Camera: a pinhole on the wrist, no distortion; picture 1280 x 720 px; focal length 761.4 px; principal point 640.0 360.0 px. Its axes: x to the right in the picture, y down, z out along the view. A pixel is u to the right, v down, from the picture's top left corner.
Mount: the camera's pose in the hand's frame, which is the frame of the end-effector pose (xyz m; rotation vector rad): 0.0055 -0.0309 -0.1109 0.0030 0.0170 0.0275
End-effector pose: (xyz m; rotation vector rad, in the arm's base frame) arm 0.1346 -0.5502 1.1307 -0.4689 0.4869 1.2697
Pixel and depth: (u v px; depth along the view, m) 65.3 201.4 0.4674
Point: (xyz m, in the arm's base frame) 0.2254 -0.6337 1.6292
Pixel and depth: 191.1 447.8 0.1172
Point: 0.1404 -0.5986 1.1743
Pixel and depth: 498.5 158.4 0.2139
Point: 0.2236 -0.5332 1.2370
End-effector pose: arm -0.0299 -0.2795 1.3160 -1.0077 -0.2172 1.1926
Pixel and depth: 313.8 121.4 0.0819
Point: 0.0153 -0.3187 1.3523
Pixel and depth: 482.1 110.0 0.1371
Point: -0.0028 -0.2827 1.3952
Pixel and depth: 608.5 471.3 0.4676
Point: -0.2797 -0.0947 1.4958
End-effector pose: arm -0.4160 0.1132 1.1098 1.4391 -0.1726 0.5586
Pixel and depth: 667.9 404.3 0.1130
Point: -0.3945 0.1135 1.0933
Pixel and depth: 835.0 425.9 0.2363
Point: -0.3250 0.0107 1.1499
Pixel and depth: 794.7 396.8 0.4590
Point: -0.2465 -0.1942 1.1997
